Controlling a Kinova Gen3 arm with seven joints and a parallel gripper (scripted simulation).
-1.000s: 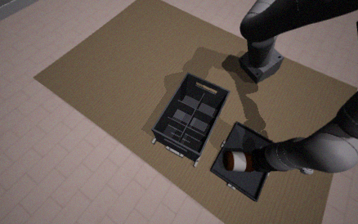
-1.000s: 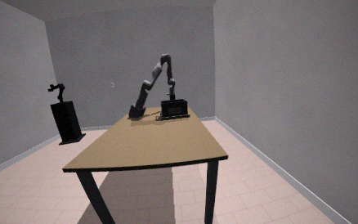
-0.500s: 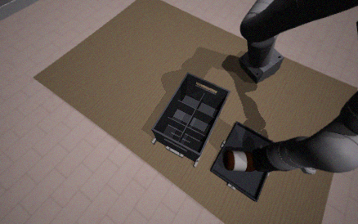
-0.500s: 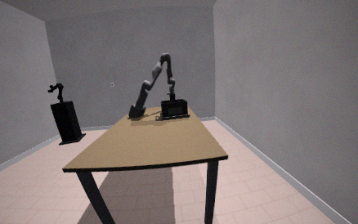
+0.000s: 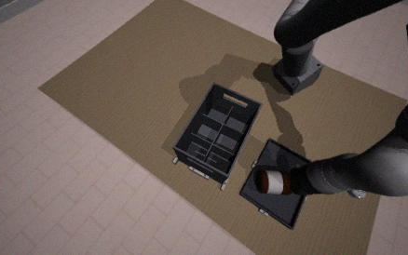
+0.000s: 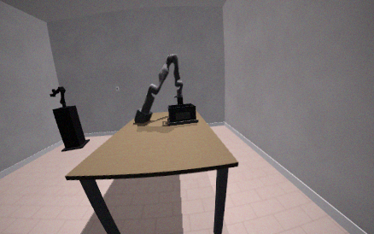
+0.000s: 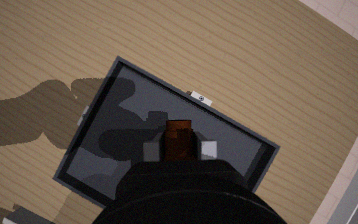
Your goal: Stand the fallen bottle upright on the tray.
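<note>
Now: hand 50 mm to the left of the brown bottle, 10 mm short of it and 10 mm above it. Also, from my hand: dark flat tray: 60 mm below, 40 mm to the right, 10 mm behind; dark crate: 300 mm to the right, 70 mm behind, 10 mm above.
</note>
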